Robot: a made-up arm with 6 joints. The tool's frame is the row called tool.
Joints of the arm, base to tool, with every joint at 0 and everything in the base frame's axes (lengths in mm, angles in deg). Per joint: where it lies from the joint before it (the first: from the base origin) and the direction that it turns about. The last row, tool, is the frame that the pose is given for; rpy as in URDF.
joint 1: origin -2 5 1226 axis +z
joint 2: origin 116 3 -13 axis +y
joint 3: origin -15 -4 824 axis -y
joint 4: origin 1 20 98 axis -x
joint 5: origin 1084 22 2 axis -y
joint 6: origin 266 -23 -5 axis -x
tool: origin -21 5 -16 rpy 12.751 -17.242 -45.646
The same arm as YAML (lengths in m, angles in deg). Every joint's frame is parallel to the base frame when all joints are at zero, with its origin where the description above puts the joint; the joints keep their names.
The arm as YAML. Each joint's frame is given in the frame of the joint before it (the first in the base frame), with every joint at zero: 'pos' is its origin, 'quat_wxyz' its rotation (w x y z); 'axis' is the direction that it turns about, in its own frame. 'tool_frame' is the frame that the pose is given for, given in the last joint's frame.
length_unit: m
angle_unit: deg
joints:
  - joint: joint 1
    pos: [-0.002, 0.005, 1.226]
    quat_wxyz: [1.0, 0.0, 0.0, 0.0]
    axis: "+z"
  - joint: joint 2
    pos: [0.116, 0.003, -0.013]
    quat_wxyz: [1.0, 0.0, 0.0, 0.0]
    axis: "+y"
  - joint: joint 3
    pos: [-0.015, -0.004, 0.824]
    quat_wxyz: [1.0, 0.0, 0.0, 0.0]
    axis: "-y"
  - joint: joint 4
    pos: [0.001, 0.02, 0.098]
    quat_wxyz: [1.0, 0.0, 0.0, 0.0]
    axis: "-x"
  - joint: joint 5
    pos: [1.084, 0.022, 0.002]
    quat_wxyz: [1.0, 0.0, 0.0, 0.0]
    axis: "-y"
  - joint: joint 6
    pos: [0.266, -0.023, -0.005]
    quat_wxyz: [1.0, 0.0, 0.0, 0.0]
    axis: "-x"
tool_frame:
  pos: [-0.021, 0.005, -0.016]
  quat_wxyz: [0.912114, 0.04341, -0.179893, -0.365789]

